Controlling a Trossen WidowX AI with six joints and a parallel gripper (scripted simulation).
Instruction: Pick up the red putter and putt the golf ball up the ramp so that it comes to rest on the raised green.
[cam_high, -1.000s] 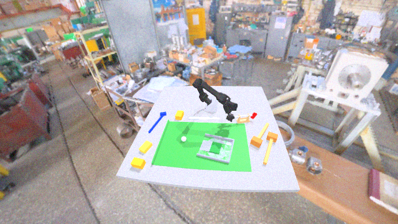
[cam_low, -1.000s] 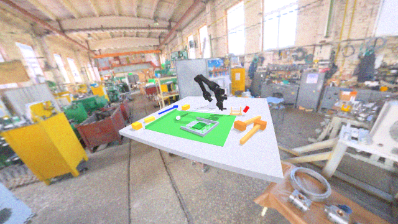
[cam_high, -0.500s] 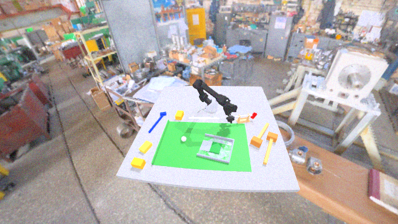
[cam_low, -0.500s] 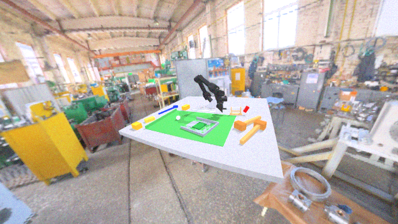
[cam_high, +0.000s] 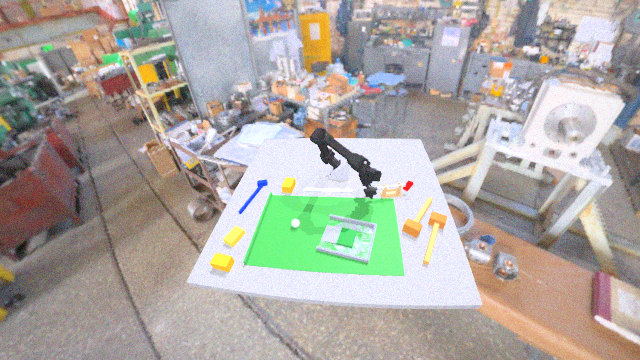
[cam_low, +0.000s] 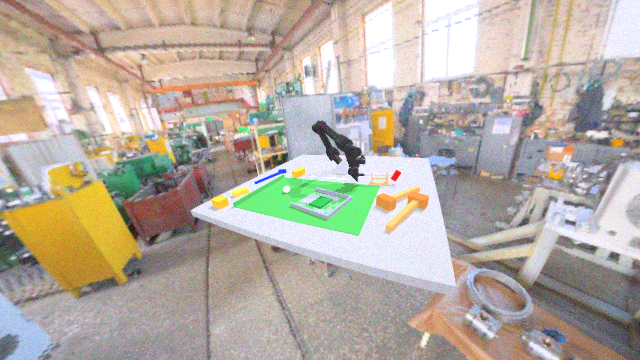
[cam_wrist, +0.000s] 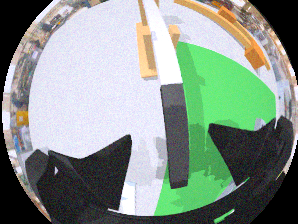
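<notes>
Now: the red putter 11 cm to the left of my gripper tip, 3 cm above it and 2 cm behind it. The rest, counted from my gripper tip: orange stand 13 cm to the left, 2 cm behind; white bar 25 cm to the right, 7 cm behind, 3 cm below; white golf ball 40 cm to the right, 21 cm ahead, 1 cm below.
</notes>
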